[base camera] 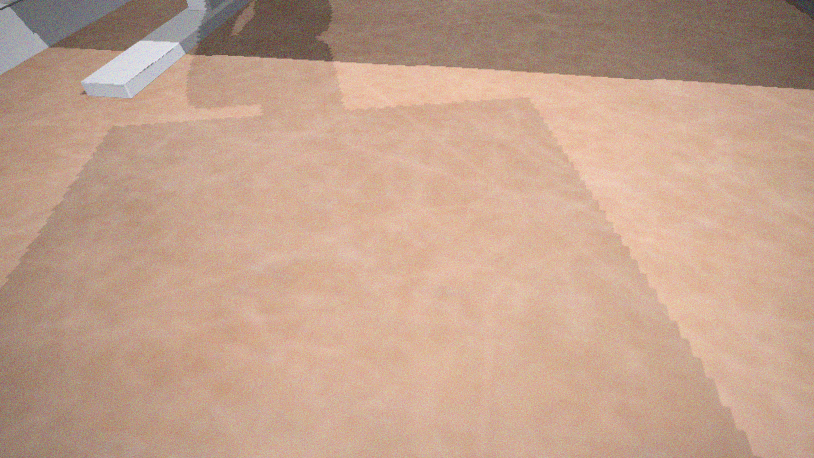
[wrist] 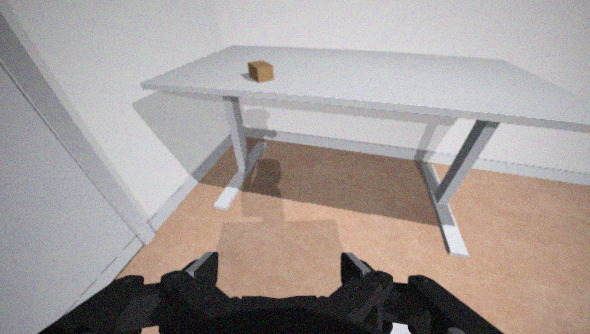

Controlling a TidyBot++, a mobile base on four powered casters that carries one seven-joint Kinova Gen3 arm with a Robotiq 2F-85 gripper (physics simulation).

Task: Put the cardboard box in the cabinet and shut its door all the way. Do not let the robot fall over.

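Note:
The cardboard box is a small brown block that sits on the white table, near its left end and close to the front edge, in the wrist view. My gripper is open and empty. It is well short of the table and the box, with floor showing between its fingertips. The cabinet that the task names cannot be made out for certain in these views.
The table's left foot and right foot rest on the floor. A pale door or panel with a frame stands at the left in the wrist view. White walls meet behind the table.

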